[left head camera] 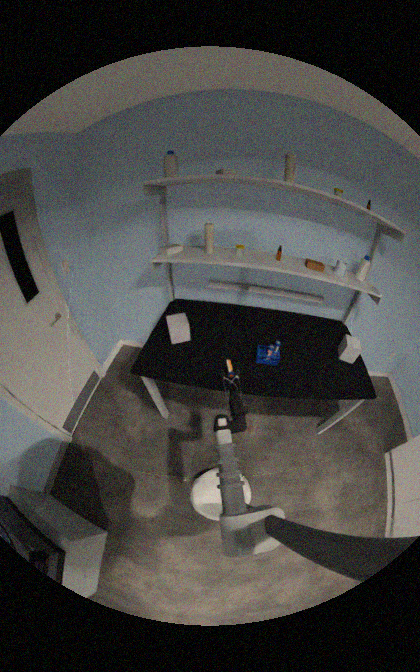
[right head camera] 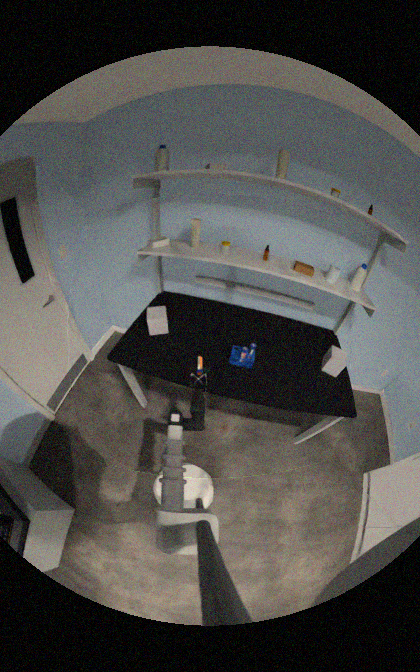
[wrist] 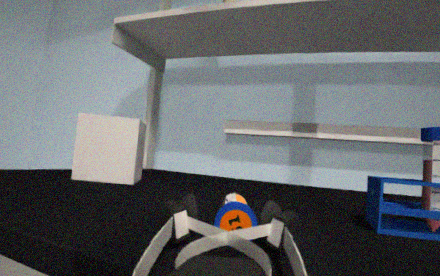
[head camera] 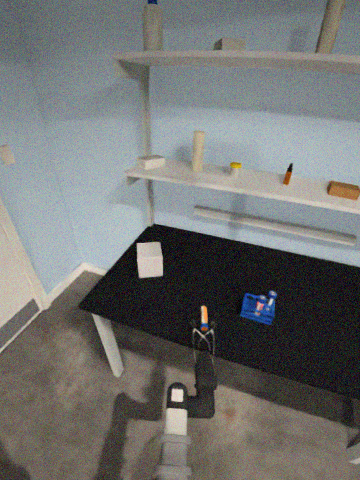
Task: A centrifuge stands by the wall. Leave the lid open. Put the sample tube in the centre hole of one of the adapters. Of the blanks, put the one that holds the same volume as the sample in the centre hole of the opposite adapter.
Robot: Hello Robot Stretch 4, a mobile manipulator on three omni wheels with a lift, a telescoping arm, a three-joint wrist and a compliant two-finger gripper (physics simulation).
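Frame: origin at the robot's base, x ahead, y left, z up, level; millimetres.
Seen in the pictures: gripper, fingertip midpoint: (wrist: 230, 213) (head camera: 202, 319).
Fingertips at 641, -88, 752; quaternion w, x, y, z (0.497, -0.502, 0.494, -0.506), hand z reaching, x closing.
Offsets run from my fingertips to a thing's top centre, as dx, dy, dz. "spot": to the spot under its first point.
The sample tube {+15, -4, +17} (head camera: 204, 314) (left head camera: 229, 366) (right head camera: 200, 363) (wrist: 235, 219) lies on the black table near its front edge. It has an orange label and a blue cap with an orange, numbered end facing the wrist camera. My gripper (head camera: 204, 325) (left head camera: 231, 374) (right head camera: 199, 373) (wrist: 230, 213) is open, with its fingertips either side of the capped end and gaps visible. Two blue-capped tubes {+42, -230, +104} (head camera: 260, 304) {+69, -280, +104} (head camera: 271, 298) stand in a blue rack {+61, -236, +42} (head camera: 264, 320) (left head camera: 260, 356) (right head camera: 235, 356) (wrist: 374, 200). In the wrist view, one tube {spot: +36, -216, +50} (wrist: 429, 175) shows reddish contents, cut off by the edge. No centrifuge is clearly recognisable.
A white box {+301, +266, +113} (head camera: 150, 260) (wrist: 106, 150) stands on the table's left; another (left head camera: 350, 348) (right head camera: 334, 360) stands on its right. Wall shelves (head camera: 175, 176) (wrist: 300, 27) hang behind. A dark device (left head camera: 30, 535) stands on a grey cabinet (left head camera: 82, 555), partly cut off; its lid is unclear.
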